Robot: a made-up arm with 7 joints.
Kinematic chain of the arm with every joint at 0, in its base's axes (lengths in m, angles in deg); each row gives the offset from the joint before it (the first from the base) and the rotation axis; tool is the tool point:
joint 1: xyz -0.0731 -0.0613 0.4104 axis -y
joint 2: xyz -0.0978 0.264 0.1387 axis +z
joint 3: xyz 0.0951 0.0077 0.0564 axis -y
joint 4: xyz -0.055 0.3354 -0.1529 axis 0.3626 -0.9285 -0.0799
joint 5: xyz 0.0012 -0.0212 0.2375 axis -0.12 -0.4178 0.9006
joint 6: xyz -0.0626 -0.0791 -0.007 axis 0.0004 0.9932 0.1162
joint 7: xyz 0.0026 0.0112 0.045 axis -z
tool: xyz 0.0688 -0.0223 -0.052
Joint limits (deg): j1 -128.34..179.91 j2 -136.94..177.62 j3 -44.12..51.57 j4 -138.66..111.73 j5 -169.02..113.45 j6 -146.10..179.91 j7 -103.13..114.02
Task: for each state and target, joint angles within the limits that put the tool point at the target. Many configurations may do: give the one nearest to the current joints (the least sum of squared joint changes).
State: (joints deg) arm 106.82 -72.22 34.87 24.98 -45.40 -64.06 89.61
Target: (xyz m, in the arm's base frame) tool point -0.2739 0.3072 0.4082
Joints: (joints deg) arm 126.12 -88.34 26.98 3.99 -24.80 -65.48 83.56
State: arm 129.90 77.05 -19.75 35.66 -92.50 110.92 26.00
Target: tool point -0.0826 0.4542 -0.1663
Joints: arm 131.37 47.46 -30.64 14.59 -104.20 113.28 20.73
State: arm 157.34 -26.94 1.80 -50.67 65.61 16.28 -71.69
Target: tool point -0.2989 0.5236 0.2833
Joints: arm 161.21 -11.24 5.25 -49.67 65.31 13.48 -71.06
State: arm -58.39 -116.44 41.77 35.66 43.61 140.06 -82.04
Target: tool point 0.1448 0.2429 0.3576
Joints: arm -54.64 -102.48 19.67 20.46 34.50 143.02 -91.43
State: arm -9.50 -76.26 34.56 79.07 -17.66 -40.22 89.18
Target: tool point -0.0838 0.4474 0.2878
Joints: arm -14.20 -56.27 12.14 76.76 -31.94 -37.78 91.59
